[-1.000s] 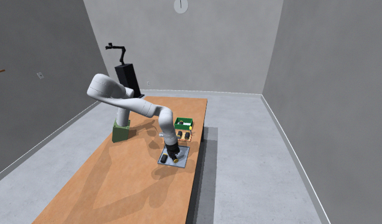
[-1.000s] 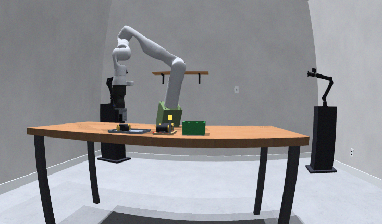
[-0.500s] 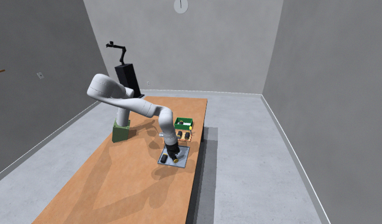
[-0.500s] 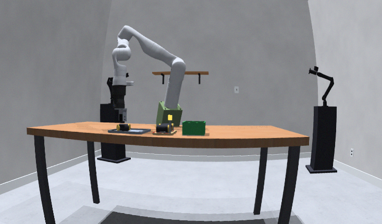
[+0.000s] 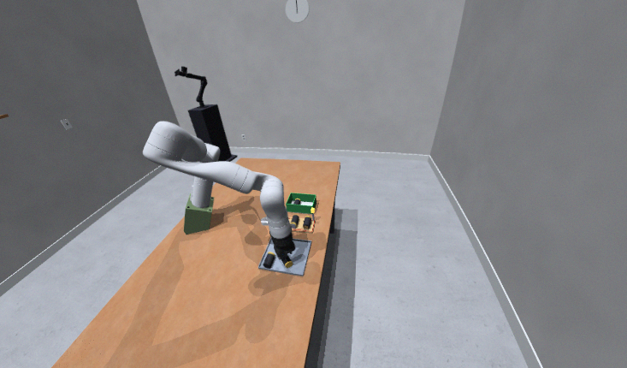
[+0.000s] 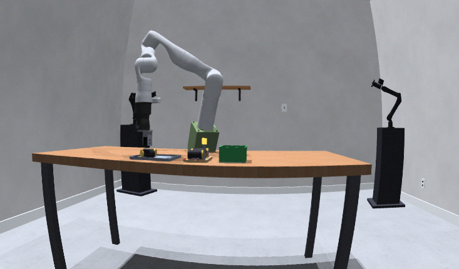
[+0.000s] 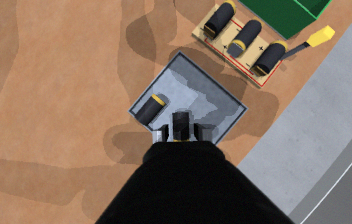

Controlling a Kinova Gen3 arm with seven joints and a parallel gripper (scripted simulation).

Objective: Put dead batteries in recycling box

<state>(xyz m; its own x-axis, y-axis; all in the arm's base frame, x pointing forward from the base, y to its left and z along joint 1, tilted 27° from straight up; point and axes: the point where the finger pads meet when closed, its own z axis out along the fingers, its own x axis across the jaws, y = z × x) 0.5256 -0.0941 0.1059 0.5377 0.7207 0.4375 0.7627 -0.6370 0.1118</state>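
Now: the grey tray 2 cm behind my hand, 3 cm to the left of it and 7 cm below it. The rest, counted from my hand: green recycling box (9 cm behind, 35 cm to the left, 6 cm below).
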